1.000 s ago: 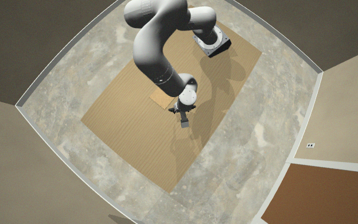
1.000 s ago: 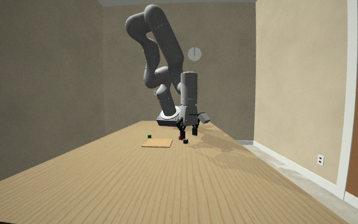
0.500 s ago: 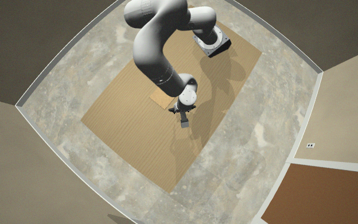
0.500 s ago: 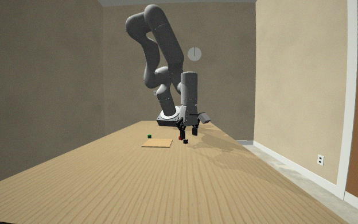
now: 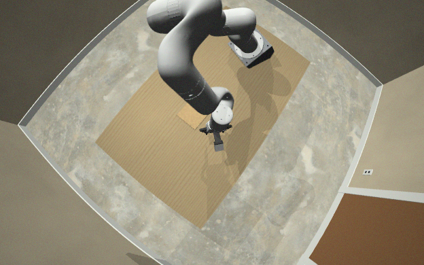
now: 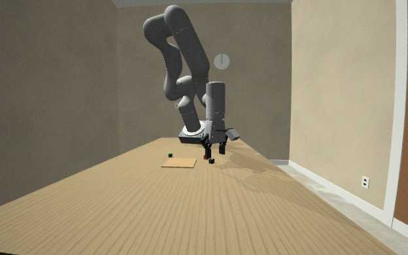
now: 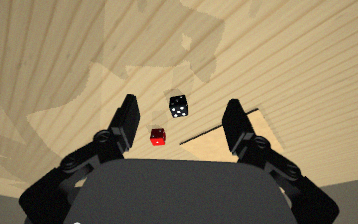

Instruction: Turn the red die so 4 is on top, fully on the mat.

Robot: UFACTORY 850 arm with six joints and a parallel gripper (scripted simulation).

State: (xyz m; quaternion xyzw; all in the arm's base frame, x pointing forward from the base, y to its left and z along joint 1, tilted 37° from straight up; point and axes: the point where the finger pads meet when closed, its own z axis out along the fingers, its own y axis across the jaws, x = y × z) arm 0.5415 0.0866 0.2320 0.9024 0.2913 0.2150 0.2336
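Right now the black die is 40 mm below my hand, 20 mm behind it and 10 mm to the right of it. Also, from my hand: green die (200 mm to the right, 180 mm behind, 40 mm below); tan mat (150 mm to the right, 60 mm behind, 50 mm below); red die (100 mm behind, 40 mm below, 20 mm to the right).
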